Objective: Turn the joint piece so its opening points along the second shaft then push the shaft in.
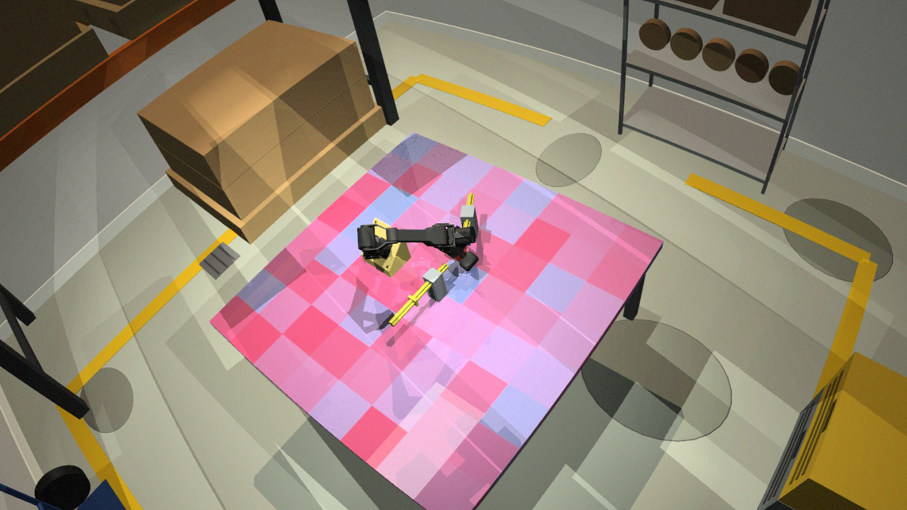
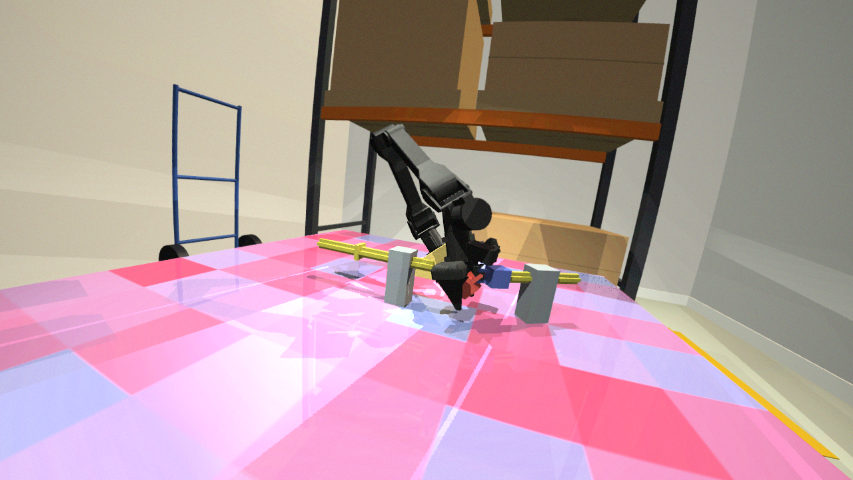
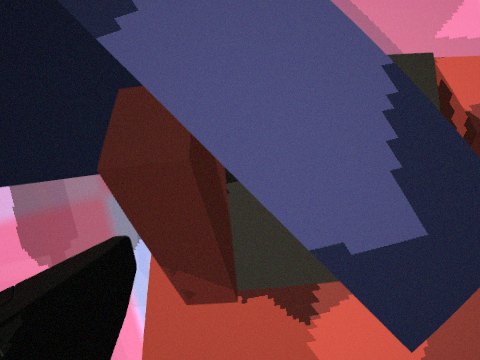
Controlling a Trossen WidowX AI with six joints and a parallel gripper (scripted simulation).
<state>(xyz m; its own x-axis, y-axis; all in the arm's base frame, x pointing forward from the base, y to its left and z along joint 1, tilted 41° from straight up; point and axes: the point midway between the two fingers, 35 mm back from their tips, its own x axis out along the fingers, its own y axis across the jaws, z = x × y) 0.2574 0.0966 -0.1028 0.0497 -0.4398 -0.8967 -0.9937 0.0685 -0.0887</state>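
My gripper tip is 40 mm below the red joint piece.
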